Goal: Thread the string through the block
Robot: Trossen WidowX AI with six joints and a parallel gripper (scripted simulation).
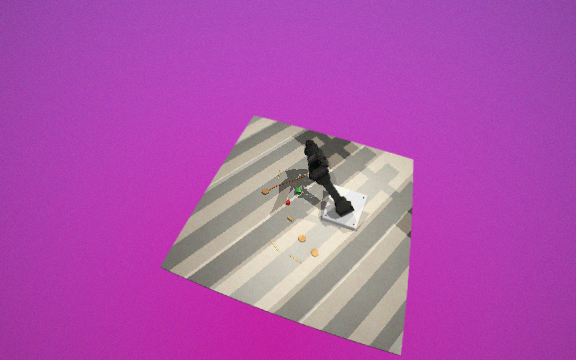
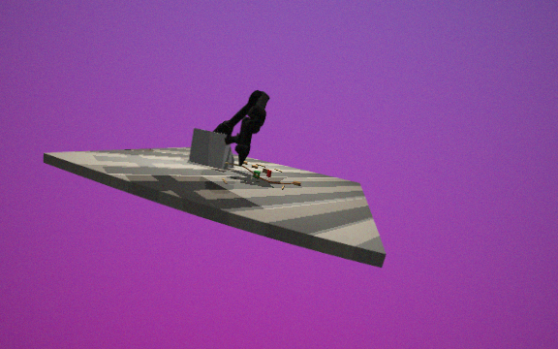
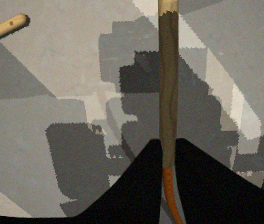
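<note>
The thin wooden stick lies 10 mm behind my gripper tip. The rest, counted from my gripper tip: red object: 220 mm to the left, 110 mm ahead, 40 mm below; then green block: 120 mm to the left, 60 mm ahead, 40 mm below; then round wooden button: 260 mm ahead, 170 mm to the left, 50 mm below.
</note>
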